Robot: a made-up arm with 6 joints. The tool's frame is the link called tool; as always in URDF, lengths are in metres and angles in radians. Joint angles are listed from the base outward.
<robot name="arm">
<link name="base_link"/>
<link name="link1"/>
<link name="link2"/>
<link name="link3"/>
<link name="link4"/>
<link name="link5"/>
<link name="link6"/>
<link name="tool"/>
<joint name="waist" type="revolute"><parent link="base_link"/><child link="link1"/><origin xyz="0.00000 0.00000 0.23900"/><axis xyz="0 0 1"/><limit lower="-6.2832" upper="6.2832"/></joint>
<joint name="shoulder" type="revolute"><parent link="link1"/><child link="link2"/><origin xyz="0.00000 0.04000 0.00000"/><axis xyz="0 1 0"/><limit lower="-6.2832" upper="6.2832"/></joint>
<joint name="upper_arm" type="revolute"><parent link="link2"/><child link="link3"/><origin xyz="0.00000 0.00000 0.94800"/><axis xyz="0 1 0"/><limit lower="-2.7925" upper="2.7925"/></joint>
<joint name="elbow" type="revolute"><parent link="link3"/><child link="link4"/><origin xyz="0.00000 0.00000 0.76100"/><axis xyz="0 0 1"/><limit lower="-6.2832" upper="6.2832"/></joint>
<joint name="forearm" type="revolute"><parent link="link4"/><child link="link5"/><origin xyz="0.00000 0.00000 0.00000"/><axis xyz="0 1 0"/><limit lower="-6.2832" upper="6.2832"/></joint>
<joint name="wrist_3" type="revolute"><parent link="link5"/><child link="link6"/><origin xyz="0.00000 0.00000 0.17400"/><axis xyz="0 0 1"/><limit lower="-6.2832" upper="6.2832"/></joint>
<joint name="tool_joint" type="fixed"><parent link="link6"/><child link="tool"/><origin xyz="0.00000 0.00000 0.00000"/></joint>
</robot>
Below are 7 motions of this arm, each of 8 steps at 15 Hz.
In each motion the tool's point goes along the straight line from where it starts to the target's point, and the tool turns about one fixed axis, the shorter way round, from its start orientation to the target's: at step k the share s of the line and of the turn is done. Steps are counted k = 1, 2, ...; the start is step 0. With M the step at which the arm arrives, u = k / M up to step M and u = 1 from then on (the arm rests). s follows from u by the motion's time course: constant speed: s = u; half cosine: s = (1 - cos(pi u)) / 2; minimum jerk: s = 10 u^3 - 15 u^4 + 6 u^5.
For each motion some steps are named. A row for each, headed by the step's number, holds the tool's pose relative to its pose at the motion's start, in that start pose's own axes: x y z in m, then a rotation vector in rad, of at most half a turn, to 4 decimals.
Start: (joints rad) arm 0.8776 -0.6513 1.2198 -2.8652 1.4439 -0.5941
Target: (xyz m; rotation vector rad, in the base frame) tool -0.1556 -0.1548 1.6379 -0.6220 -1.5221 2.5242
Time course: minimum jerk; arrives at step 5
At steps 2, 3, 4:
2: 0.0074 0.0072 -0.0404 -0.0507 0.0712 -0.1710
3: 0.0159 0.0154 -0.0868 -0.1090 0.1530 -0.3677
4: 0.0219 0.0212 -0.1198 -0.1504 0.2112 -0.5075

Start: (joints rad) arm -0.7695 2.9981 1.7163 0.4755 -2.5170 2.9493
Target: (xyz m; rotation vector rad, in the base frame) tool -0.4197 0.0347 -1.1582 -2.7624 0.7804 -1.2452
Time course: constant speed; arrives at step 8
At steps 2, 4, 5, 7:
2: -0.0692 0.0024 0.0978 0.1719 -0.0083 0.1264
4: -0.1384 0.0049 0.1956 0.3437 -0.0167 0.2529
5: -0.1730 0.0061 0.2445 0.4297 -0.0209 0.3161
7: -0.2422 0.0086 0.3424 0.6016 -0.0292 0.4425

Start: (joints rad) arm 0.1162 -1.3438 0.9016 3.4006 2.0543 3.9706
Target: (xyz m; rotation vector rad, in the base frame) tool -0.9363 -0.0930 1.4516 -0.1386 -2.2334 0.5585
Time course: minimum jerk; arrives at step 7
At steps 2, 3, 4, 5, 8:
2: -0.0186 -0.0072 -0.0855 0.0262 0.0345 -0.0586
3: -0.0473 -0.0184 -0.2174 0.0667 0.0877 -0.1490
4: -0.0813 -0.0316 -0.3735 0.1146 0.1506 -0.2560
5: -0.1100 -0.0427 -0.5053 0.1551 0.2038 -0.3463
8: -0.1286 -0.0500 -0.5908 0.1813 0.2383 -0.4049

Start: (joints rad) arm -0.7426 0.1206 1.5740 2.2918 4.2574 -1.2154
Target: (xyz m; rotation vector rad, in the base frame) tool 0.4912 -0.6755 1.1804 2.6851 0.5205 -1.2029
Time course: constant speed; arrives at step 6
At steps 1, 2, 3, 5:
1: -0.0322 0.0096 -0.0100 -0.0283 0.0255 0.0022
2: -0.0644 0.0193 -0.0200 -0.0566 0.0511 0.0043
3: -0.0966 0.0289 -0.0300 -0.0849 0.0766 0.0065
5: -0.1610 0.0482 -0.0499 -0.1415 0.1277 0.0108

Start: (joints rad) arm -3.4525 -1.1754 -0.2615 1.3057 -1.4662 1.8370
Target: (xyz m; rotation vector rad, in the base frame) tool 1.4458 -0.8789 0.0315 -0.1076 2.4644 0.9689
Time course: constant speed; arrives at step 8
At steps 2, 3, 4, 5, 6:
2: 0.1821 -0.0351 -0.0868 0.0760 0.0858 0.2145
3: 0.2732 -0.0527 -0.1302 0.1141 0.1288 0.3218
4: 0.3643 -0.0703 -0.1736 0.1521 0.1717 0.4291
5: 0.4553 -0.0878 -0.2170 0.1901 0.2146 0.5363
6: 0.5464 -0.1054 -0.2604 0.2281 0.2575 0.6436

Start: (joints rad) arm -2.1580 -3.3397 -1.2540 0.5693 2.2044 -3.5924
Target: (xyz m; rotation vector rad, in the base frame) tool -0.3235 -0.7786 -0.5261 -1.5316 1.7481 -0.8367
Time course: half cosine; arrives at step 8
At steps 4, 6, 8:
4: -0.0379 -0.1471 -0.0990 0.0575 0.1757 -0.0143
6: -0.0648 -0.2510 -0.1689 0.0981 0.3000 -0.0244
8: -0.0759 -0.2941 -0.1979 0.1150 0.3514 -0.0286

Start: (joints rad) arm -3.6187 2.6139 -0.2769 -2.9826 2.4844 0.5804
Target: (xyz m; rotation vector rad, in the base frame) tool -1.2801 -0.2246 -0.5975 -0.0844 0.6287 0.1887
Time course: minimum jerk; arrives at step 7
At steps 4, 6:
4: -0.2687 -0.4263 0.1608 -0.0559 0.2823 0.1259
6: -0.4153 -0.6587 0.2484 -0.0863 0.4362 0.1945

